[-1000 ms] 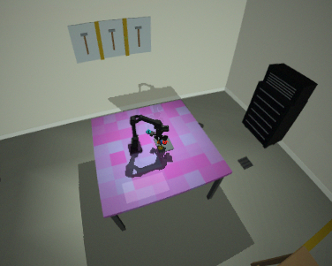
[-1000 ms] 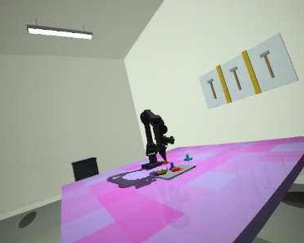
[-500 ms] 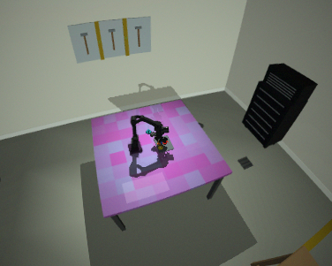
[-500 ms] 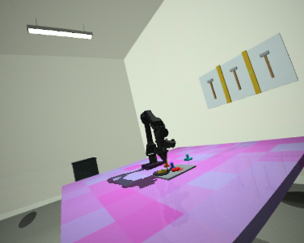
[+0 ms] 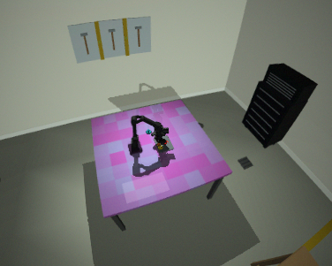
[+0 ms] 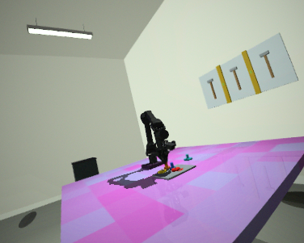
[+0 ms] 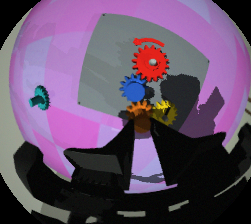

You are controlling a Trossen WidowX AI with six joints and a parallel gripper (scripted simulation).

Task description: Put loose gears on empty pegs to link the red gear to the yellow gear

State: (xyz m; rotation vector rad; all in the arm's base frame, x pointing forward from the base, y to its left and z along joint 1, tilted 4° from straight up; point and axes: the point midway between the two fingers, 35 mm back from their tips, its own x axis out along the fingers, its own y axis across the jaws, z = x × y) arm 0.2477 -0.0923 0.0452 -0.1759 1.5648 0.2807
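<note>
My gripper tip is now 1 cm above the orange gear. From my gripper tip the other things lie so: red gear 7 cm ahead, 3 cm below; yellow gear 4 cm to the right, 3 cm below; blue gear 3 cm ahead, 2 cm to the left, 2 cm below.
</note>
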